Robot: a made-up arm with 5 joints.
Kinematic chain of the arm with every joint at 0, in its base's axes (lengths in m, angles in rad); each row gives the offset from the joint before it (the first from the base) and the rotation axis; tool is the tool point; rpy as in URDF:
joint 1: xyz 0.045 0 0.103 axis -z
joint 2: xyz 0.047 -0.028 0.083 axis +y
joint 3: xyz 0.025 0 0.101 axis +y
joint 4: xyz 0.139 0 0.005 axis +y
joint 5: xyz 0.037 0.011 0 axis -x
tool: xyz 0 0 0 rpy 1.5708 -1.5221 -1.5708
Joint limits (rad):
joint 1: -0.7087..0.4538
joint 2: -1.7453..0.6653
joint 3: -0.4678..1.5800
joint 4: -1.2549..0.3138
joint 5: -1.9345..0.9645
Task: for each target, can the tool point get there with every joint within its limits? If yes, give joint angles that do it. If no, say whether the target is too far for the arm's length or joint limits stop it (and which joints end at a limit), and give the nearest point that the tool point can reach.
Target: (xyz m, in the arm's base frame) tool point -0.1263 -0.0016 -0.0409
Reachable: no: joint limits stop it (at a limit: joint 1, joint 2, joint 3) | nearest point 0.0543 -0.0234 0.1136 | short by 0.239 m
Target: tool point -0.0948 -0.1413 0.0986
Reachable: no: joint limits stop it (at a limit: joint 1, joint 2, joint 3, joint 4) | nearest point 0.0512 -0.0219 0.1180 | short by 0.190 m
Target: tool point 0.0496 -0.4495 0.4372
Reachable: no: too far | nearest point -0.0665 -0.1180 0.3418 | short by 0.364 m
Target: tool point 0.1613 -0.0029 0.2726
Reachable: yes | joints -0.1214 -1.3152 1.3073 -0.9735 0.2257
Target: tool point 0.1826 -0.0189 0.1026
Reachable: yes | joints 0.0139 0.3666 1.1711 -0.5928 -0.2477
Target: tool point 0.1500 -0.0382 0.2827
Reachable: yes | joints 0.1960 -1.5190 1.1549 0.0231 0.3492
